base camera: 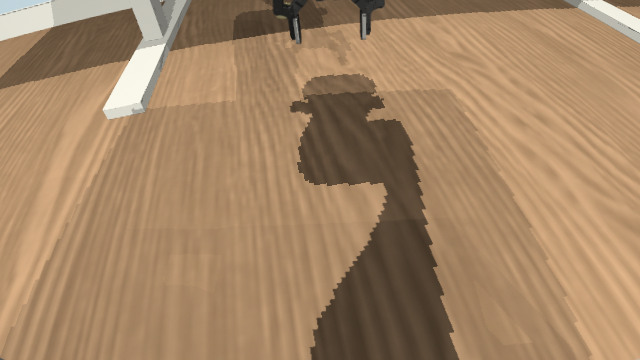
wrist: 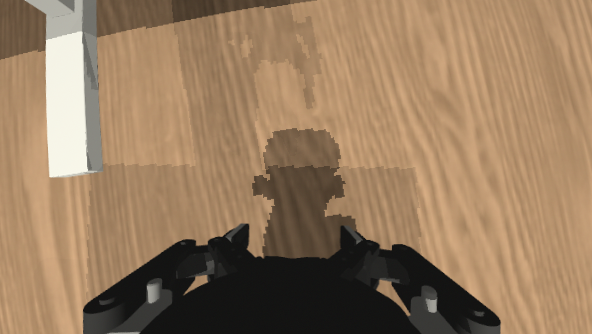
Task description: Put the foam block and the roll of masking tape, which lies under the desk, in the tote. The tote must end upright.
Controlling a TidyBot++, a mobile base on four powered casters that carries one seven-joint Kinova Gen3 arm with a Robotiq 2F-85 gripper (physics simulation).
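Places are measured from the arm's base along level axes (x ahead, y left, z up), in millimetres.
Pixels of known places: gripper, fingertip midpoint: [base camera: 330, 39] [wrist: 294, 235].
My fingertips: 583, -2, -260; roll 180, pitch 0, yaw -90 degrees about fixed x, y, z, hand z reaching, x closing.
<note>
Behind a point stands the place of what it marks, as x, y, z.
My gripper [base camera: 330, 38] {583, -2, -260} [wrist: 294, 235] {583, -2, -260} is open with nothing between its fingers. It is at the top of the base camera view, above the wooden floor in front of the desk's shadow. A small olive-yellow sliver, which looks like the edge of the roll of masking tape [base camera: 281, 17] {1053, 130, -393}, shows at the top of the base camera view, mostly hidden behind the left finger's linkage. The tape does not show in the wrist view. The foam block and the tote do not show in either view.
A white desk foot [base camera: 132, 80] [wrist: 67, 105] stands left of the gripper, with its upright rising from it. Another white foot [base camera: 612, 17] is at the top right of the base camera view. The arm's dark shadow falls across the wooden floor [base camera: 500, 75] {699, -336, -397} [wrist: 475, 125] {736, -342, -397}.
</note>
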